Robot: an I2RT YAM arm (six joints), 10 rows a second.
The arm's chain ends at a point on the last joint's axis. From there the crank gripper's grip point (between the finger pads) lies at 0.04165 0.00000 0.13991 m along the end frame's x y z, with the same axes.
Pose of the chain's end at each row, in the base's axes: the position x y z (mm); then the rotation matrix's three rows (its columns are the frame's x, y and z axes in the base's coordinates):
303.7 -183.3 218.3; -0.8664 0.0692 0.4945; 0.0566 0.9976 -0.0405; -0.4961 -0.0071 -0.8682
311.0 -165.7 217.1; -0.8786 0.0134 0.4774; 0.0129 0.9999 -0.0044; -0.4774 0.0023 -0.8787
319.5 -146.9 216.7; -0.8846 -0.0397 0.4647; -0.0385 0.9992 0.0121; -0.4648 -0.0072 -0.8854
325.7 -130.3 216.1; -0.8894 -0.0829 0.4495; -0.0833 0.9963 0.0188; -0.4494 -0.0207 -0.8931
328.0 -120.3 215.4; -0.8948 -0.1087 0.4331; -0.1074 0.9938 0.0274; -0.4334 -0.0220 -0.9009
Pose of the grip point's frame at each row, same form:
336.8 -186.6 76.2; -0.8664 0.0692 0.4945; 0.0566 0.9976 -0.0405; -0.4961 -0.0071 -0.8682
341.2 -165.8 74.3; -0.8786 0.0134 0.4774; 0.0129 0.9999 -0.0044; -0.4774 0.0023 -0.8787
347.7 -146.8 73.5; -0.8846 -0.0397 0.4647; -0.0385 0.9992 0.0121; -0.4648 -0.0072 -0.8854
351.5 -131.1 72.4; -0.8894 -0.0829 0.4495; -0.0833 0.9963 0.0188; -0.4494 -0.0207 -0.8931
351.3 -120.9 71.3; -0.8948 -0.1087 0.4331; -0.1074 0.9938 0.0274; -0.4334 -0.0220 -0.9009

